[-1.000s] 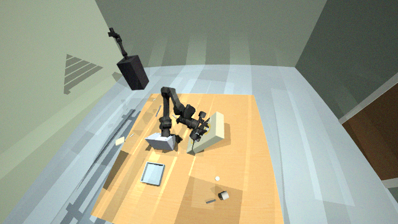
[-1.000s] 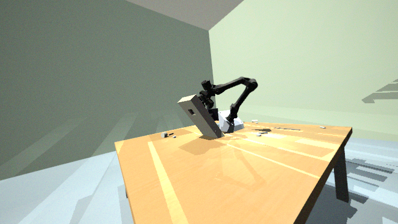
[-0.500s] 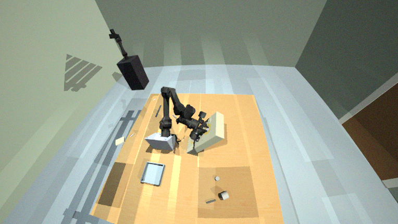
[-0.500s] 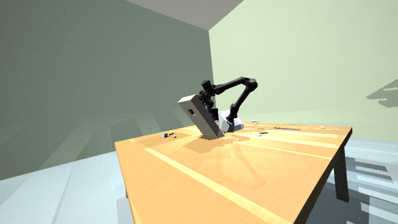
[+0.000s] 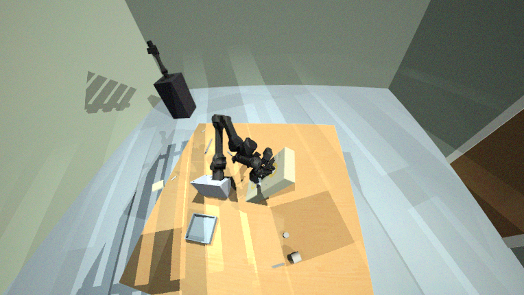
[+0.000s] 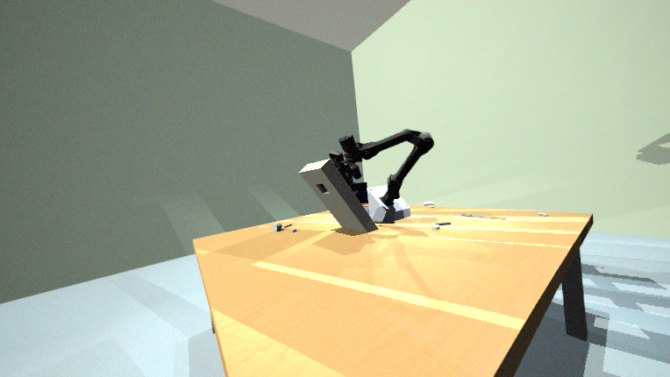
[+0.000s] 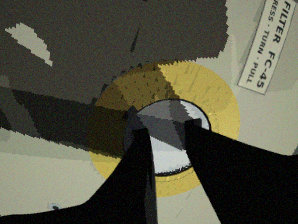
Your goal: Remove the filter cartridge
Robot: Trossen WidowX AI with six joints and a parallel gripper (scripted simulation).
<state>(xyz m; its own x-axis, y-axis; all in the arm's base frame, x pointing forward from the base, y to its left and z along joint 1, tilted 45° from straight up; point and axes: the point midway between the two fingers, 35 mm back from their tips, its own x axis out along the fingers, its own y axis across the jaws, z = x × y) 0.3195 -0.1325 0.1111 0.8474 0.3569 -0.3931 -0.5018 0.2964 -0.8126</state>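
The white round cartridge is 10 mm ahead of my gripper tip and 10 mm below it. Round my gripper tip: cream service panel: 40 mm behind, 80 mm below; then grey square tray: 420 mm behind, 270 mm to the right, 230 mm below.
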